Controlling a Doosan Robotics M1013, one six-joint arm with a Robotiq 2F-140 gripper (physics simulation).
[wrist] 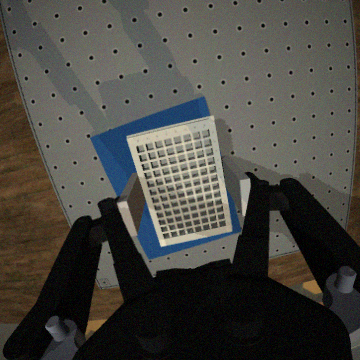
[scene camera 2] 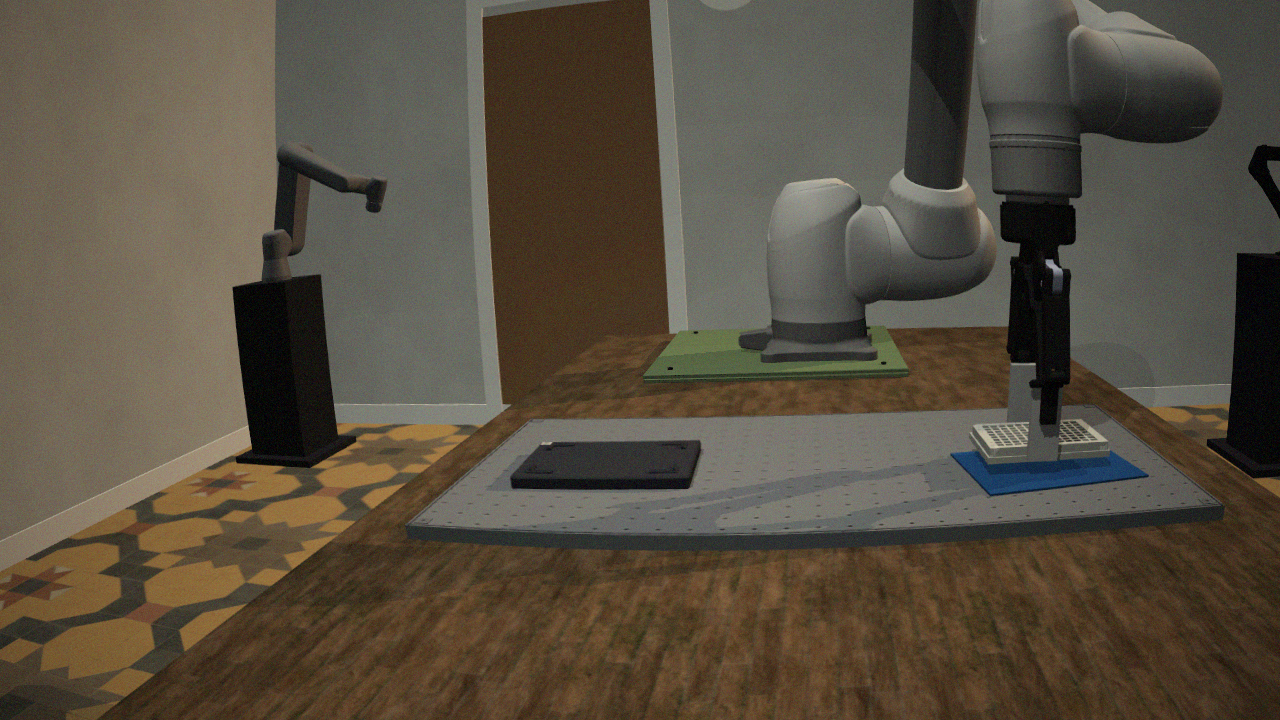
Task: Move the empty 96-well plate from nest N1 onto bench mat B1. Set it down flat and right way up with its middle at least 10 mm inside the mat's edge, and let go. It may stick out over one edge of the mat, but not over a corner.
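Where they show: gripper, between the fingertips: (wrist: 181, 177) (scene camera 2: 1030, 445); arm's base, origin of its link: (scene camera 2: 819, 350).
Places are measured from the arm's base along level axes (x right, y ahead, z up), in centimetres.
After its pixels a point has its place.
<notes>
The white 96-well plate (scene camera 2: 1084, 440) {z 2.5, x -26.2, y 65.7 cm} (wrist: 180, 182) {z 1.6, x -21.7, y 63.3 cm} is level and right way up, with its wells facing up. It is over the blue bench mat (scene camera 2: 995, 480) {z 0.0, x -16.6, y 68.4 cm} (wrist: 111, 149) {z 0.0, x -17.2, y 70.0 cm}, very low; whether its underside touches the mat is hard to tell. In the wrist view it covers the mat's right part, and its top right corner reaches slightly past the mat's right edge. My gripper (scene camera 2: 1034, 437) {z 1.5, x -21.2, y 63.1 cm} (wrist: 181, 177) {z 1.5, x -21.2, y 63.1 cm} points down and is shut on the plate, with one pale finger pad at each long side. The front pad hides part of the plate in the scene view.
The mat lies at the right of a grey perforated board (scene camera 2: 805, 523) {z -0.2, x 0.7, y 76.6 cm} (wrist: 280, 105) {z -0.2, x -15.6, y 51.2 cm} on the wooden table (scene camera 2: 680, 626) {z -1.5, x 8.2, y 91.9 cm}. A flat black block (scene camera 2: 608, 465) {z 1.0, x 19.2, y 64.5 cm}, possibly a nest, lies at the board's left. My arm's base stands on a green plate (scene camera 2: 693, 362) {z -0.1, x 19.5, y 7.5 cm} behind the board.
</notes>
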